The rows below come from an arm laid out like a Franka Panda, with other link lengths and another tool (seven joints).
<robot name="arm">
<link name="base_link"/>
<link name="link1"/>
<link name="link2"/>
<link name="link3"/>
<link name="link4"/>
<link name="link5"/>
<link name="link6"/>
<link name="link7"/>
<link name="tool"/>
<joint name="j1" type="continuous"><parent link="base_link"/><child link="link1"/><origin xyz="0 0 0.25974"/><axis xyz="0 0 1"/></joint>
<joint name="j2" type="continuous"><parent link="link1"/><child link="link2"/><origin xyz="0 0 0" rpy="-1.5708 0 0"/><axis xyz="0 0 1"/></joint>
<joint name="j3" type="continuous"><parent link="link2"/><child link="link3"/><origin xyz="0 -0.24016 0" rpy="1.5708 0 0"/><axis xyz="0 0 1"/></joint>
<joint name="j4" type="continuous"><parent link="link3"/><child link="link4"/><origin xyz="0.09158 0 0" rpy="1.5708 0 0"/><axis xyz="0 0 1"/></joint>
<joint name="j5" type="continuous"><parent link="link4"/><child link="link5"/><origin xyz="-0.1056 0.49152 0" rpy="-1.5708 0 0"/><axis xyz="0 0 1"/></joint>
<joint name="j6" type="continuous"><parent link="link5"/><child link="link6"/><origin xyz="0 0 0" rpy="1.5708 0 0"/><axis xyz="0 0 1"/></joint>
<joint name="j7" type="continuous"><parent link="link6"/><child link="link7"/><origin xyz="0.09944 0 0" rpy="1.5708 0 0"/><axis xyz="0 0 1"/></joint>
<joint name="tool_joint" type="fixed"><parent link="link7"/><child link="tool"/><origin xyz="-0.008 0.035 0.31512" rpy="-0.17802 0 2.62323"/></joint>
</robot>
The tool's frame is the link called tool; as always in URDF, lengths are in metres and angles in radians. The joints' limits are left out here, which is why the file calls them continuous.
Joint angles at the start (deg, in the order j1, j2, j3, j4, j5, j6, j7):
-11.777 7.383 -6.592 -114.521 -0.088 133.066 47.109
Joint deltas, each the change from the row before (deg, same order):
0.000 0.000 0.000 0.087 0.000 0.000 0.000
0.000 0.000 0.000 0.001 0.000 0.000 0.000
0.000 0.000 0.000 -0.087 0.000 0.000 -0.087
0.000 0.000 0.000 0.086 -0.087 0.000 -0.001
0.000 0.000 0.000 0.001 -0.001 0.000 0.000
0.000 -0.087 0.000 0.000 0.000 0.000 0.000
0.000 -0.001 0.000 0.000 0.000 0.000 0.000
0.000 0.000 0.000 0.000 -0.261 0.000 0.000
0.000 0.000 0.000 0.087 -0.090 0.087 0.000
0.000 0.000 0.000 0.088 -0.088 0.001 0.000
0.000 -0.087 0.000 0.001 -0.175 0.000 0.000
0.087 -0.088 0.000 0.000 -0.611 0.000 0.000
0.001 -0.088 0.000 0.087 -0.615 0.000 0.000
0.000 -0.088 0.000 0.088 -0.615 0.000 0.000
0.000 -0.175 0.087 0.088 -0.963 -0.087 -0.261
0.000 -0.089 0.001 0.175 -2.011 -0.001 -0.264
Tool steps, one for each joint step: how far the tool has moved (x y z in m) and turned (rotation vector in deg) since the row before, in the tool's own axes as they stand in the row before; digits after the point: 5 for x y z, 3 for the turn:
-0.00083 0.00039 -0.00070 -0.026 -0.082 -0.015
-0.00001 0.00000 -0.00001 0.000 -0.001 0.000
0.00079 -0.00043 0.00069 0.026 0.097 -0.071
-0.00092 0.00013 -0.00076 0.035 -0.089 -0.077
-0.00001 0.00000 -0.00001 0.000 -0.001 -0.001
-0.00053 0.00036 -0.00095 -0.035 -0.079 -0.011
-0.00001 0.00000 -0.00001 0.000 -0.001 0.000
-0.00030 -0.00076 -0.00020 0.182 -0.024 -0.185
-0.00139 0.00028 -0.00085 0.011 -0.172 -0.093
-0.00095 0.00013 -0.00078 0.035 -0.092 -0.077
-0.00075 -0.00015 -0.00109 0.088 -0.097 -0.135
-0.00098 -0.00036 -0.00126 0.374 -0.119 -0.528
-0.00210 -0.00106 -0.00214 0.370 -0.220 -0.461
-0.00212 -0.00109 -0.00216 0.372 -0.222 -0.459
-0.00248 -0.00098 -0.00316 0.583 -0.188 -1.034
-0.00476 -0.00496 -0.00405 1.334 -0.382 -1.714

